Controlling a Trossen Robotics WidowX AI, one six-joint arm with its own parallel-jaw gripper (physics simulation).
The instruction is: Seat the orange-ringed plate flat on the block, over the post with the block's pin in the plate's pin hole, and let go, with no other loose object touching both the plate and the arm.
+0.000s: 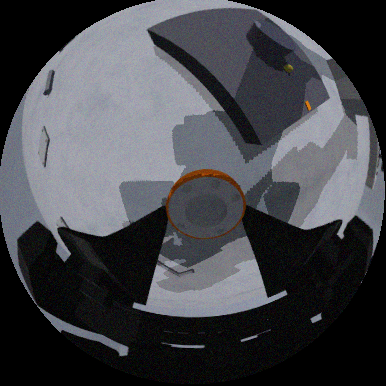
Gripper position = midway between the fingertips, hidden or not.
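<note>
My gripper (205,210) in sight. Orange-ringed plate (225,187). Dark grey block (262,99).
</note>
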